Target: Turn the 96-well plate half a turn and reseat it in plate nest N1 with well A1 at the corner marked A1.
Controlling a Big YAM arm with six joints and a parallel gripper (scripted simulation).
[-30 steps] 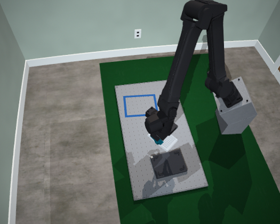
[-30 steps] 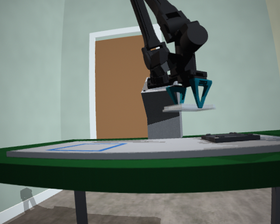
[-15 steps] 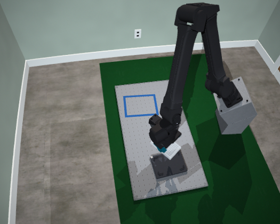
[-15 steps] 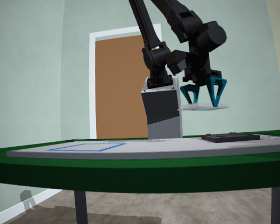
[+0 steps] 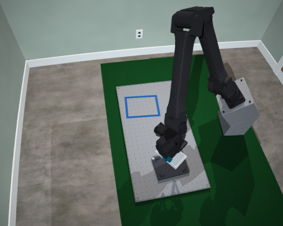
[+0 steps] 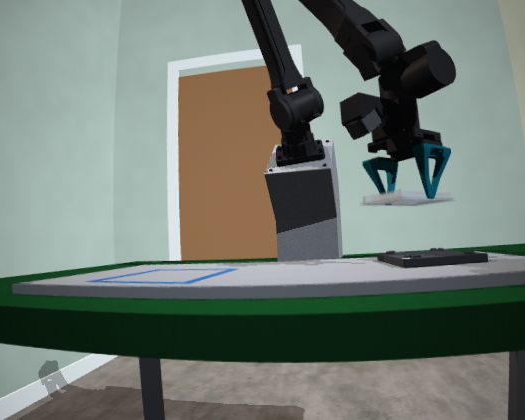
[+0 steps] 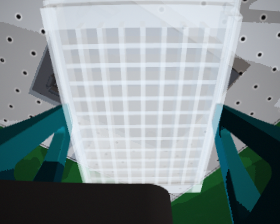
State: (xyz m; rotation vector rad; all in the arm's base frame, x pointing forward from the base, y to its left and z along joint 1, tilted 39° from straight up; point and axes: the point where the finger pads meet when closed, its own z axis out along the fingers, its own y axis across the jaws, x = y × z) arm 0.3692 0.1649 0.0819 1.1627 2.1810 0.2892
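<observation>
Right now my hand is 10 cm above the plate nest N1 and 2 cm to the right of it. The rest, counted from my hand: 96-well plate 1 cm below; then A1 label 9 cm below, 7 cm ahead, 3 cm to the right.
</observation>
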